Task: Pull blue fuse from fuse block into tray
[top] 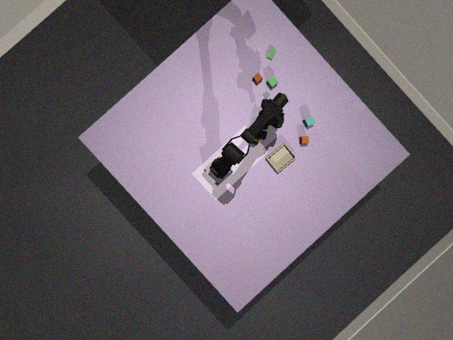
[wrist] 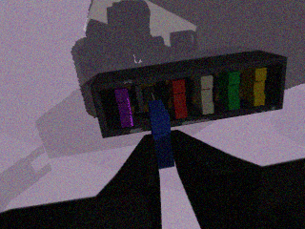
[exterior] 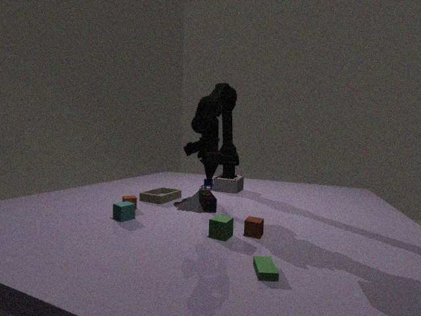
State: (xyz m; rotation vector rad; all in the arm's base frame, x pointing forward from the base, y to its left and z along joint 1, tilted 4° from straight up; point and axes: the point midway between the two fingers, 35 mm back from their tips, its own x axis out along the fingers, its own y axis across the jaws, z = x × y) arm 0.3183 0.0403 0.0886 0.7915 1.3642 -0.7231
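Right now my gripper tip is 21 cm to the left of the tray, 9 cm above it and 2 cm past it. Also, from my gripper tip: teal cube 22 cm ahead, 16 cm to the right, 7 cm below; then blue fuse 1 cm below; then green cube 21 cm ahead, 13 cm to the left, 7 cm below.
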